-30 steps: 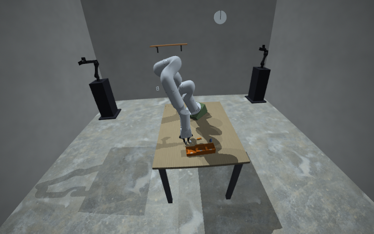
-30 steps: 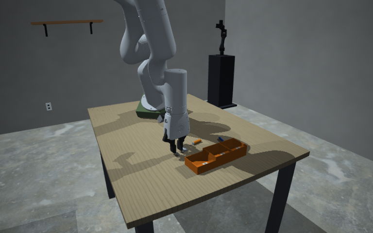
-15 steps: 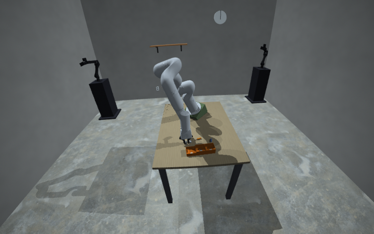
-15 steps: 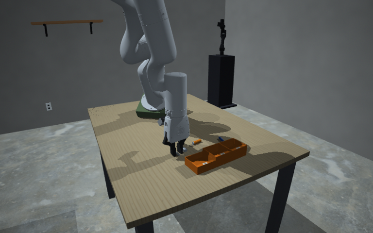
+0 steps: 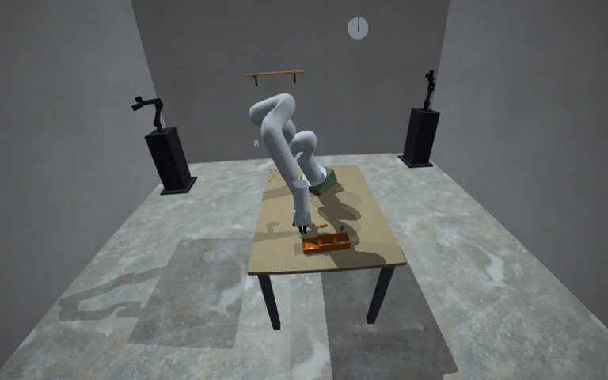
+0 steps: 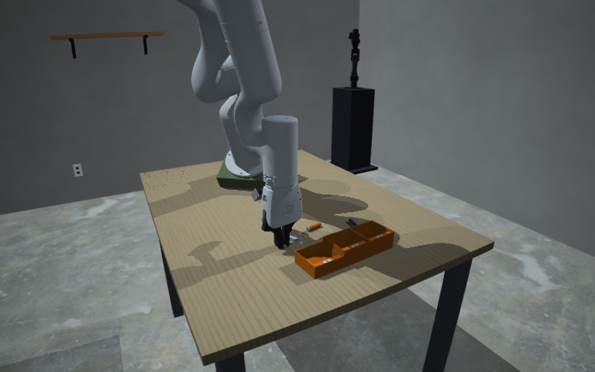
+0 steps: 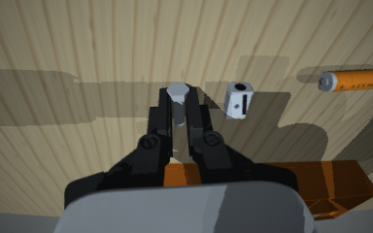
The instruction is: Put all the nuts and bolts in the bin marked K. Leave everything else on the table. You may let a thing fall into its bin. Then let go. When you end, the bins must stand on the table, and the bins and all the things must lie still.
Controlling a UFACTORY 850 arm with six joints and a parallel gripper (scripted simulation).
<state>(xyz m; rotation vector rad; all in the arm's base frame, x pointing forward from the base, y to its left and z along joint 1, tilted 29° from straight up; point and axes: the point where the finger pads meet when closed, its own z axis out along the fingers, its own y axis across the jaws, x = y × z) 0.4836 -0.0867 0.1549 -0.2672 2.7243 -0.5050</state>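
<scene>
Right now my hand is 1 cm past the grey sharpener-like block, 4 cm to the right of it and 1 cm above it. From my hand the other things lie so: silver bolt: 1 cm behind, 2 cm below; orange cylinder: 4 cm behind, 13 cm to the left, 1 cm below; silver hex nut: 12 cm ahead, 12 cm to the left, 1 cm below.
</scene>
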